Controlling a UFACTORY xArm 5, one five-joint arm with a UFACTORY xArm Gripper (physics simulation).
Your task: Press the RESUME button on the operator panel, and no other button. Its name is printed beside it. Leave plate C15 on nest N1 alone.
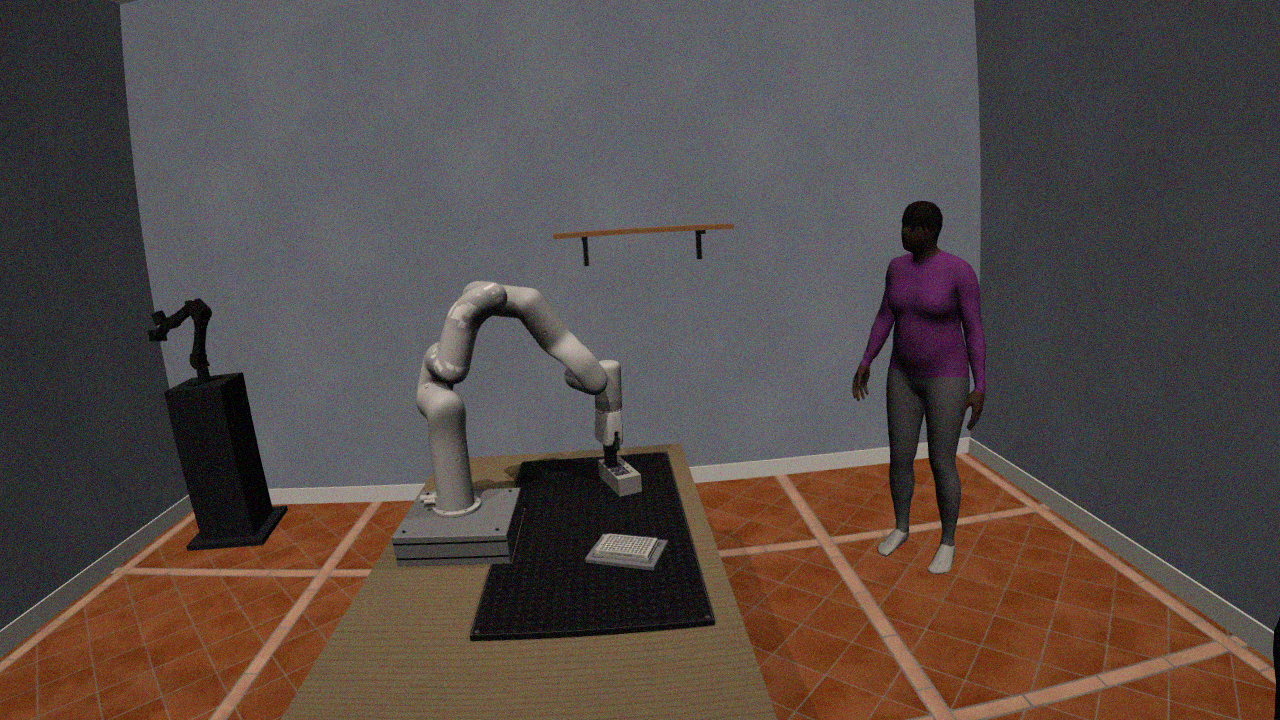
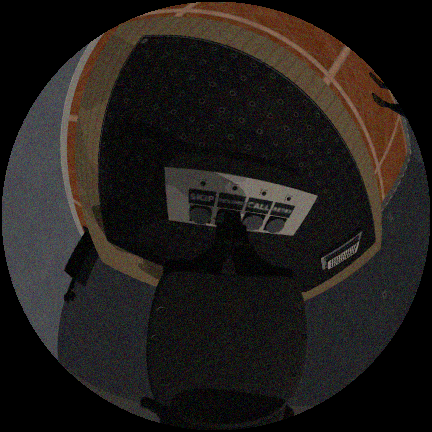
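Seen in the pictures: gripper, fingertip midpoint: (image 1: pixel 610 465) (image 2: pixel 229 221); arm's base, link origin: (image 1: pixel 457 507).
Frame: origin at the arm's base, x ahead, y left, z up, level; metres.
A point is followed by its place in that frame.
The operator panel (image 1: pixel 623 484) {x 0.451, y 0.079, z -0.028 m} (image 2: pixel 176 200) {x 0.436, y 0.234, z -0.010 m} is a pale box on the black mat, with four round buttons in a row and a printed name beside each. The dim RESUME label (image 2: pixel 230 201) {x 0.455, y 0.180, z -0.010 m} stands between the SKIP label (image 2: pixel 202 197) {x 0.450, y 0.208, z -0.010 m} and the CALL label (image 2: pixel 258 205) {x 0.462, y 0.151, z -0.010 m}. My gripper (image 1: pixel 611 462) {x 0.433, y 0.172, z -0.006 m} (image 2: pixel 229 221) {x 0.433, y 0.172, z -0.006 m} is shut and empty, pointing down at the panel. Its fingertips cover most of the button at the RESUME label; whether they touch it is hidden. Plate C15 (image 1: pixel 631 544) {x 0.407, y -0.245, z -0.037 m} (image 2: pixel 345 255) {x 0.401, y -0.252, z -0.037 m} lies flat on nest N1 (image 1: pixel 615 563) {x 0.360, y -0.288, z -0.054 m}, apart from the gripper.
The SKIP button (image 2: pixel 200 214) {x 0.430, y 0.205, z -0.007 m} and CALL button (image 2: pixel 254 222) {x 0.441, y 0.144, z -0.007 m} flank the fingertips; the RETRY button (image 2: pixel 276 224) {x 0.448, y 0.117, z -0.007 m} is farther right. The black mat (image 1: pixel 572 600) {x 0.250, y -0.397, z -0.063 m} (image 2: pixel 200 75) {x 0.573, y 0.258, z -0.063 m} lies on the wooden table (image 1: pixel 402 662) {x -0.092, y -0.518, z -0.076 m}. A person (image 1: pixel 935 313) stands right of the table.
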